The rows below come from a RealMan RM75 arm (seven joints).
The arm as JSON. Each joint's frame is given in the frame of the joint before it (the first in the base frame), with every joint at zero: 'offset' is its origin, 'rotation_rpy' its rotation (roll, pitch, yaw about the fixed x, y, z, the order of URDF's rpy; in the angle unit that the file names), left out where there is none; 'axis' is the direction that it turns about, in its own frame. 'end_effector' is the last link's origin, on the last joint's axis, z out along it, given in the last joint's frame.
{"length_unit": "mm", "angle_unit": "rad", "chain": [
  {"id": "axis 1", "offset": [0.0, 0.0, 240.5], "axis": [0.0, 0.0, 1.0]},
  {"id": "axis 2", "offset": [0.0, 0.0, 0.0], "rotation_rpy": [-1.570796, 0.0, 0.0], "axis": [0.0, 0.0, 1.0]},
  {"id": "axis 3", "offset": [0.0, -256.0, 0.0], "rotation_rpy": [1.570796, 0.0, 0.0], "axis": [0.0, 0.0, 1.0]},
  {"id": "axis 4", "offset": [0.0, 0.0, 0.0], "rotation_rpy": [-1.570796, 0.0, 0.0], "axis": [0.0, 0.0, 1.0]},
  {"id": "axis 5", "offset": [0.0, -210.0, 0.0], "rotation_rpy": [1.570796, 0.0, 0.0], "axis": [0.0, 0.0, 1.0]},
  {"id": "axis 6", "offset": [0.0, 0.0, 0.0], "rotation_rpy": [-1.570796, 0.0, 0.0], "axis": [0.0, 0.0, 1.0]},
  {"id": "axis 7", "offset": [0.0, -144.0, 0.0], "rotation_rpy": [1.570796, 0.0, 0.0], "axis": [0.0, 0.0, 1.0]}
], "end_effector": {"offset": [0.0, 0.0, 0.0]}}
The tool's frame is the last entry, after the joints.
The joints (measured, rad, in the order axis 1, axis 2, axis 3, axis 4, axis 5, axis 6, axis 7), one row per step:
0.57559 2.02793 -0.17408 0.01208 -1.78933 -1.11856 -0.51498
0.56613 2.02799 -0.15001 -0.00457 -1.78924 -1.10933 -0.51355
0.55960 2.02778 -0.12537 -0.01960 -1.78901 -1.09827 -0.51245
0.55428 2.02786 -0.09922 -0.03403 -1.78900 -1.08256 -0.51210
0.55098 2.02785 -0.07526 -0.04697 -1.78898 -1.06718 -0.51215
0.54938 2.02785 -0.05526 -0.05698 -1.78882 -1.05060 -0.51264
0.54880 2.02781 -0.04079 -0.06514 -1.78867 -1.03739 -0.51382
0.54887 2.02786 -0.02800 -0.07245 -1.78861 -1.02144 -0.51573
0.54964 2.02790 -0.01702 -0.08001 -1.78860 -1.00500 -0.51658
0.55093 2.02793 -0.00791 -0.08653 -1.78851 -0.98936 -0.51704
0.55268 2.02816 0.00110 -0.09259 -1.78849 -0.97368 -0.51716
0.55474 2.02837 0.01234 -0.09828 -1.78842 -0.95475 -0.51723
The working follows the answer.
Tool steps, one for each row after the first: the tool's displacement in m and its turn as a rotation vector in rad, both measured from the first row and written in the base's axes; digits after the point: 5 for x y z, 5 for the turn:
0.00660 0.00078 0.00605 0.02638 -0.00517 -0.02610
0.01253 0.00208 0.01197 0.05213 -0.01025 -0.05163
0.01875 0.00346 0.01770 0.07760 -0.01696 -0.08067
0.02416 0.00494 0.02296 0.10055 -0.02357 -0.10688
0.02881 0.00630 0.02711 0.11866 -0.03039 -0.13109
0.03230 0.00743 0.03035 0.13221 -0.03722 -0.14886
0.03580 0.00853 0.03309 0.14348 -0.04594 -0.16743
0.03911 0.00972 0.03571 0.15323 -0.05489 -0.18546
0.04195 0.01087 0.03792 0.16111 -0.06302 -0.20177
0.04455 0.01206 0.03992 0.16837 -0.07025 -0.21789
0.04758 0.01328 0.04200 0.17638 -0.07729 -0.23787

Tool pose at each row, in the base's axes (x y z in m, rotation vector in rad; rounded; the steps above come from the unrounded poses):
0.31349 0.34539 -0.04018 -2.03263 -0.53131 0.05199
0.32010 0.34617 -0.03412 -2.01407 -0.50613 0.02390
0.32602 0.34747 -0.02820 -1.99562 -0.48161 -0.00334
0.33224 0.34886 -0.02248 -1.97807 -0.45464 -0.03398
0.33765 0.35033 -0.01721 -1.96196 -0.43073 -0.06196
0.34230 0.35169 -0.01307 -1.94987 -0.40931 -0.08757
0.34579 0.35282 -0.00983 -1.94075 -0.39470 -0.10814
0.34929 0.35392 -0.00709 -1.93404 -0.38056 -0.13045
0.35260 0.35511 -0.00447 -1.92856 -0.36719 -0.15223
0.35545 0.35627 -0.00226 -1.92439 -0.35515 -0.17169
0.35805 0.35745 -0.00026 -1.92057 -0.34280 -0.18997
0.36107 0.35868 0.00183 -1.91649 -0.32639 -0.21044

